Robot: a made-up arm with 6 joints. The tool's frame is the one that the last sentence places.
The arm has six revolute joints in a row. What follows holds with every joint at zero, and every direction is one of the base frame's.
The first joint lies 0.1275 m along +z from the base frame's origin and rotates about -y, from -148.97 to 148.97 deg.
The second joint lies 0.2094 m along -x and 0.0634 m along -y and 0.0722 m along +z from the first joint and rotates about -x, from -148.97 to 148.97 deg.
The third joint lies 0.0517 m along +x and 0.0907 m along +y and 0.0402 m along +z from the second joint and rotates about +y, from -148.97 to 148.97 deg.
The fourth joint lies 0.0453 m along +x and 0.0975 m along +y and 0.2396 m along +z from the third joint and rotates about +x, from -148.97 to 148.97 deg.
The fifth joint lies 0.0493 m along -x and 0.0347 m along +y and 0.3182 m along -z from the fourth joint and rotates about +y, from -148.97 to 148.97 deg.
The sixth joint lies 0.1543 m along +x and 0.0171 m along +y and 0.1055 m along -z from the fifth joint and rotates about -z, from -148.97 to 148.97 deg.
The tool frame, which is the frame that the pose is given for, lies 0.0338 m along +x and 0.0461 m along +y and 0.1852 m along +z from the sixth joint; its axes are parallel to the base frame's.
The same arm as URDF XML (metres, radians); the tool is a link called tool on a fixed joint. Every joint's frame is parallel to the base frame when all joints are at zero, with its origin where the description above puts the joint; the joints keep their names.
<robot name="arm">
  <joint name="tool_fixed" type="fixed">
    <parent link="link6"/>
    <child link="tool"/>
    <origin xyz="0.0338 0.0461 0.1852"/>
  </joint>
  <joint name="joint 6" type="revolute">
    <parent link="link5"/>
    <child link="link6"/>
    <origin xyz="0.1543 0.0171 -0.1055"/>
    <axis xyz="0 0 -1"/>
    <limit lower="-2.6" upper="2.6"/>
  </joint>
  <joint name="joint 5" type="revolute">
    <parent link="link4"/>
    <child link="link5"/>
    <origin xyz="-0.0493 0.0347 -0.3182"/>
    <axis xyz="0 1 0"/>
    <limit lower="-2.6" upper="2.6"/>
  </joint>
  <joint name="joint 4" type="revolute">
    <parent link="link3"/>
    <child link="link4"/>
    <origin xyz="0.0453 0.0975 0.2396"/>
    <axis xyz="1 0 0"/>
    <limit lower="-2.6" upper="2.6"/>
  </joint>
  <joint name="joint 3" type="revolute">
    <parent link="link2"/>
    <child link="link3"/>
    <origin xyz="0.0517 0.0907 0.0402"/>
    <axis xyz="0 1 0"/>
    <limit lower="-2.6" upper="2.6"/>
  </joint>
  <joint name="joint 2" type="revolute">
    <parent link="link1"/>
    <child link="link2"/>
    <origin xyz="-0.2094 -0.0634 0.0722"/>
    <axis xyz="-1 0 0"/>
    <limit lower="-2.6" upper="2.6"/>
  </joint>
  <joint name="joint 1" type="revolute">
    <parent link="base"/>
    <child link="link1"/>
    <origin xyz="0 0 0.1275"/>
    <axis xyz="0 -1 0"/>
    <limit lower="-2.6" upper="2.6"/>
  </joint>
  <link name="base"/>
  <link name="link1"/>
  <link name="link2"/>
  <link name="link3"/>
  <link name="link4"/>
  <link name="link5"/>
  <link name="link6"/>
  <link name="tool"/>
</robot>

